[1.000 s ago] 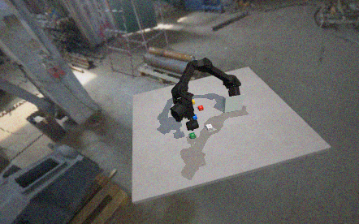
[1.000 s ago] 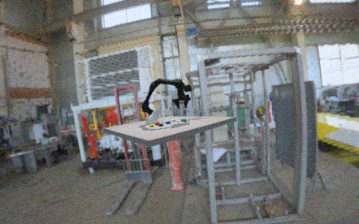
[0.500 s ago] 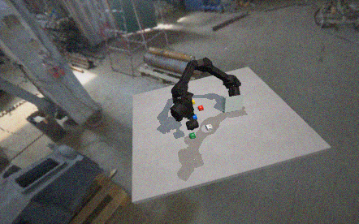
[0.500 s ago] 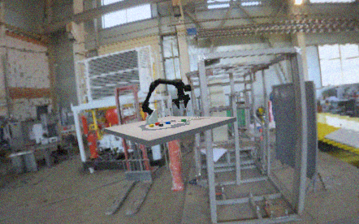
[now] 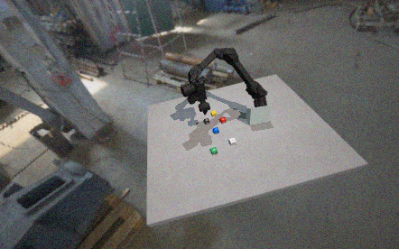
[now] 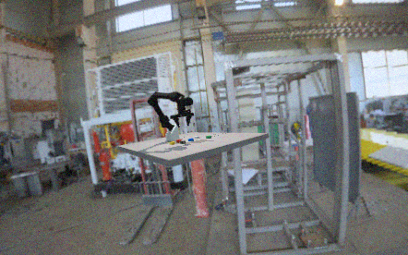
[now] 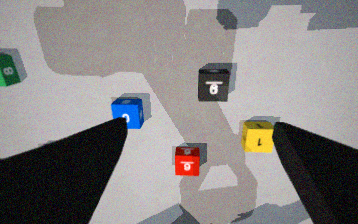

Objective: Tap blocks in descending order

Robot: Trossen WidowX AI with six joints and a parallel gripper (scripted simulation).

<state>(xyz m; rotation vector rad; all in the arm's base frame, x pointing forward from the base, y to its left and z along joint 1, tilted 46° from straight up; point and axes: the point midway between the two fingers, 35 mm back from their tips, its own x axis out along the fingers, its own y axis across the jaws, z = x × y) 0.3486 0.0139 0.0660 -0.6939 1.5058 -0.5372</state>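
Now: the black block 10 mm behind my gripper tip, 20 mm to the right of it and 120 mm below it. From my gripper tip the other things lie so: red block: 120 mm behind, 10 mm to the right, 120 mm below; then yellow block: 70 mm behind, 90 mm to the right, 120 mm below; then blue block: 60 mm behind, 80 mm to the left, 120 mm below.
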